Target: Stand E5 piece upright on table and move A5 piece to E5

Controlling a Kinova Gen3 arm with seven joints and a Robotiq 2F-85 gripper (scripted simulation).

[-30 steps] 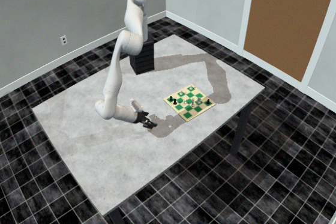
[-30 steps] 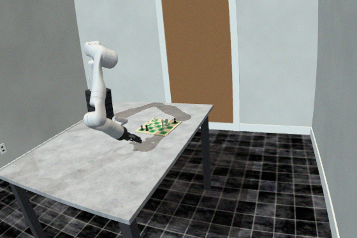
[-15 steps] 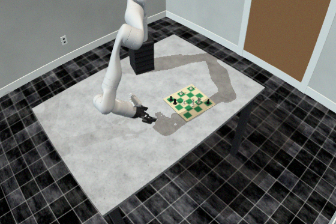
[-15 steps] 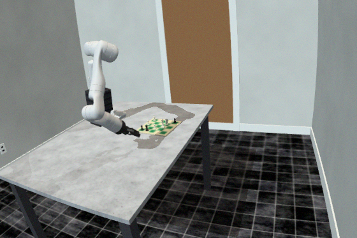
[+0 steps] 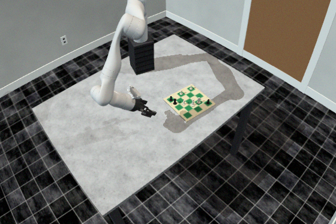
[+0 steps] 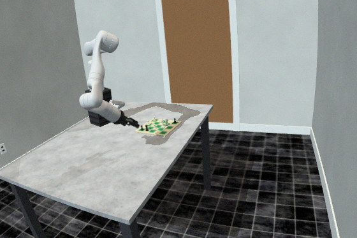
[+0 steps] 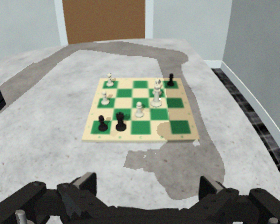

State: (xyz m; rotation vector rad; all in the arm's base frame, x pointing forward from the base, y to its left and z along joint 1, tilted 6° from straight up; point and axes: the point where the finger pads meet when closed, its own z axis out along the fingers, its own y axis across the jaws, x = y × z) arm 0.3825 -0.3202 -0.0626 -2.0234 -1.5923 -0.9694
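Now: hand 60 mm short of the cream chessboard, 260 mm to the right of it and 120 mm above it.
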